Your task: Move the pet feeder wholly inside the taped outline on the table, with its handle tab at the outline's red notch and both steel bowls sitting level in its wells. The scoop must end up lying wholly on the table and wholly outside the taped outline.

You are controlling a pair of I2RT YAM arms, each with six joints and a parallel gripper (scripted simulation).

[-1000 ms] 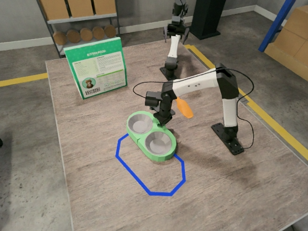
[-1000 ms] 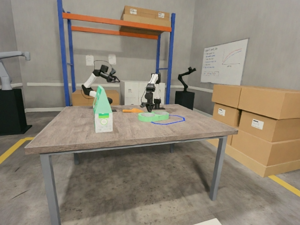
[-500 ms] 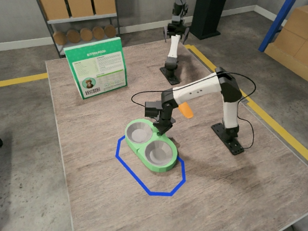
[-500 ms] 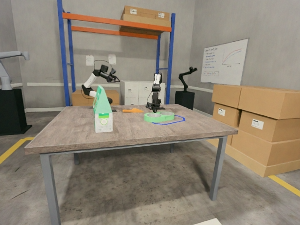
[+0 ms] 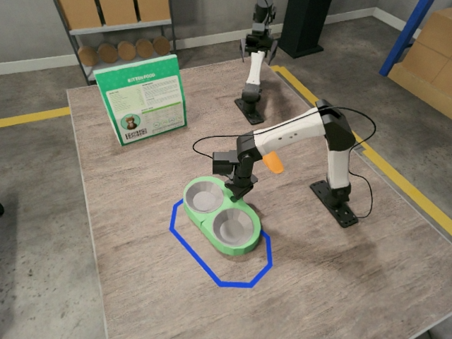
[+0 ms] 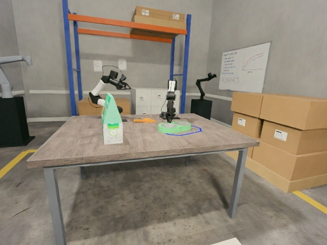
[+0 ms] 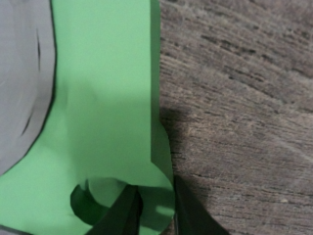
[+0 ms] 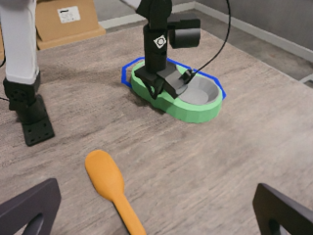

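Observation:
Now: left hand 110 mm short of the blue taped outline, 80 mm to the right of it and 40 mm above it. Round my left hand: orange scoop: 230 mm behind, 140 mm to the right, 20 mm below.

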